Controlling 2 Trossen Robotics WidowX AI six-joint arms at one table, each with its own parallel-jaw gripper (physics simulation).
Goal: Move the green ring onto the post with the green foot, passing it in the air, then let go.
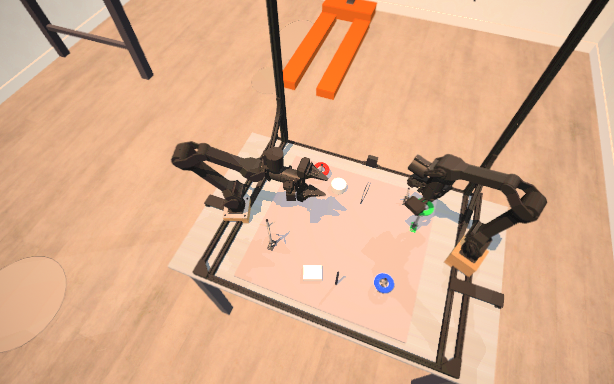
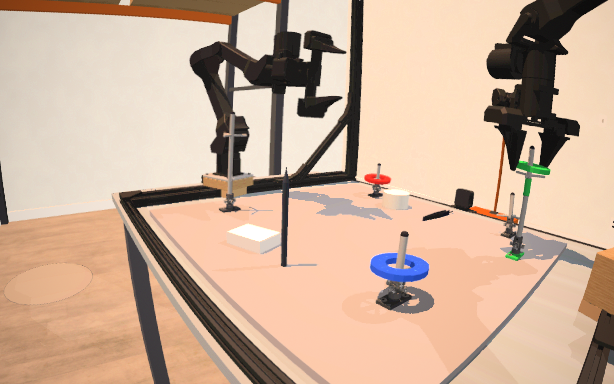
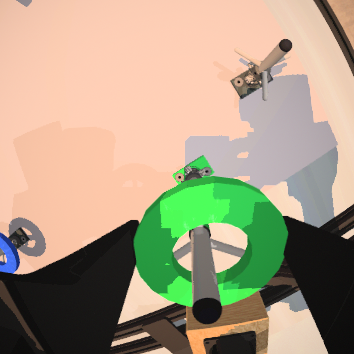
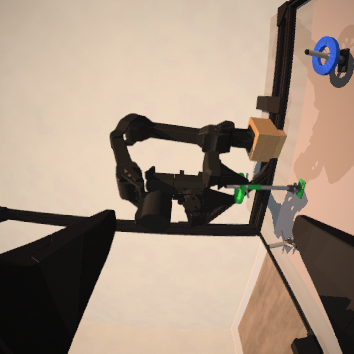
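Seen in the pictures: left gripper, fingertip midpoint: (image 2: pixel 527 171) (image 3: pixel 209 227) (image 4: pixel 243 190); right gripper, fingertip midpoint: (image 1: pixel 326 187) (image 2: pixel 343 74) (image 4: pixel 206 222); left arm's base at its link origin: (image 1: pixel 470 252) (image 3: pixel 230 347) (image 4: pixel 249 138); right arm's base at its link origin: (image 1: pixel 236 206) (image 2: pixel 227 174).
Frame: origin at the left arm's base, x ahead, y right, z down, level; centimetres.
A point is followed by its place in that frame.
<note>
The green ring (image 1: pixel 428 209) {x 20.4, y -0.7, z -8.5 cm} (image 2: pixel 542 170) {x 18.9, y -1.7, z -8.2 cm} (image 3: pixel 152 250) {x 23.1, y -3.0, z -8.7 cm} (image 4: pixel 240 196) {x 25.5, y -1.3, z -8.7 cm} is level around the upper part of the post (image 2: pixel 523 215) {x 21.7, y -1.2, z 0.1 cm} (image 3: pixel 204 272) {x 22.7, y -0.9, z -10.0 cm} (image 4: pixel 275 188) {x 22.5, y -1.1, z 0.5 cm}, close above its small crossbars. The post's tip sticks up through the hole. Its green foot (image 1: pixel 413 229) {x 21.3, y -2.0, z 7.1 cm} (image 2: pixel 514 256) {x 21.0, y -2.3, z 7.2 cm} (image 3: pixel 201 163) {x 23.0, y 0.3, z 7.2 cm} (image 4: pixel 301 188) {x 22.8, y -1.6, z 7.2 cm} stands on the mat. My left gripper (image 2: pixel 529 166) {x 23.0, y -0.4, z -7.2 cm} (image 3: pixel 209 227) {x 23.0, y -0.4, z -7.2 cm} points down and is shut on the green ring, one finger against each side. My right gripper (image 1: pixel 325 185) {x 49.0, y -25.3, z -21.3 cm} (image 2: pixel 342 75) {x 49.0, y -25.3, z -21.3 cm} is open and empty, high over the far-left side.
A post with a short crossbar (image 3: pixel 275 57) {x 31.8, y 7.5, z 0.5 cm} (image 2: pixel 511 210) {x 31.5, y 7.4, z 2.4 cm} stands behind the green-footed post. A blue ring (image 1: pixel 377 289) {x 17.2, y -33.2, z 2.8 cm} (image 2: pixel 385 272) {x 15.1, y -32.7, z 2.5 cm} and a red ring (image 2: pixel 377 179) {x 64.7, y -8.2, z 2.7 cm} sit on posts. A white box (image 2: pixel 252 237) {x 36.7, y -43.7, z 5.7 cm}, a white cylinder (image 2: pixel 396 199) {x 54.1, y -8.4, z 5.2 cm} and an upright black pen (image 2: pixel 285 220) {x 29.7, y -40.2, z 0.8 cm} stand on the mat.
</note>
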